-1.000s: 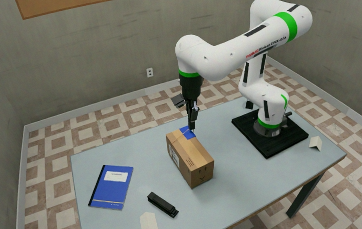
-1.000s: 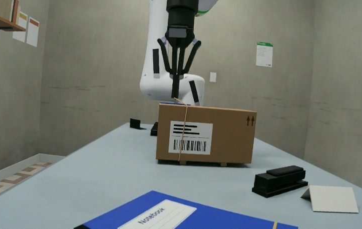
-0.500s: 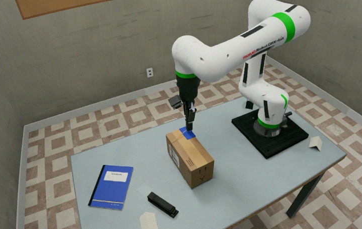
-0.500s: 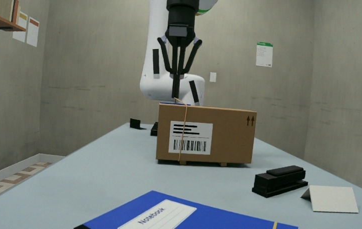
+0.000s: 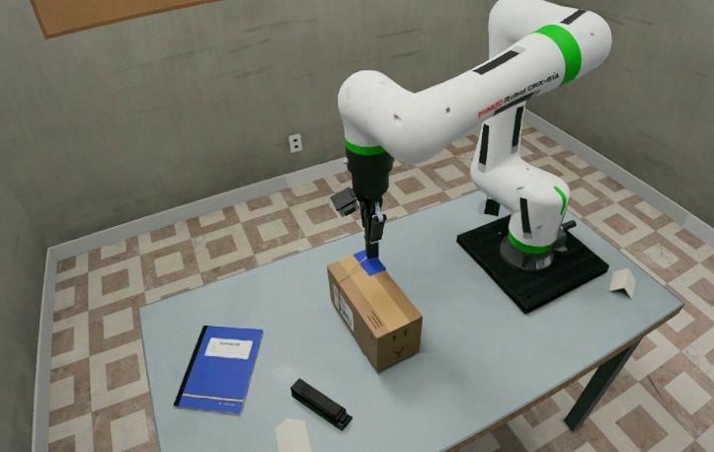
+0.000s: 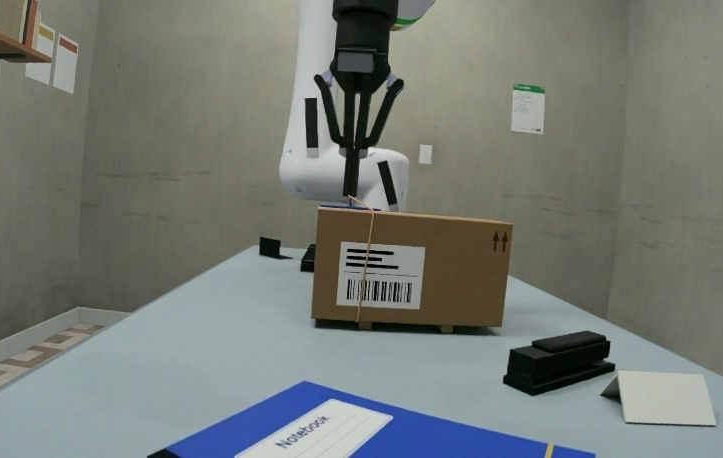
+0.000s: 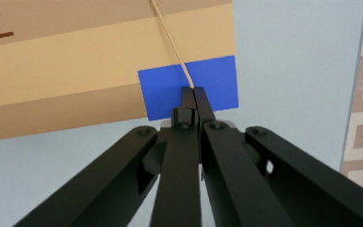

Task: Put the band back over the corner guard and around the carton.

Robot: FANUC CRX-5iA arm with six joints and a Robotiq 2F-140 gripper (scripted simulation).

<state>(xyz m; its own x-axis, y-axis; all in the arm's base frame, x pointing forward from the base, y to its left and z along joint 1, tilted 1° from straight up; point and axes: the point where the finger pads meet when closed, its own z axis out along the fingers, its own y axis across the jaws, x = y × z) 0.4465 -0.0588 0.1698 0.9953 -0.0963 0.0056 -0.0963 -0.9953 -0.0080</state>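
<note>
My gripper is now 6 cm above the blue corner guard. The rest, counted from my hand: blue notebook 41 cm ahead, 4 cm to the left, 19 cm below; black bracket 50 cm behind, 18 cm to the right, 18 cm below.
</note>
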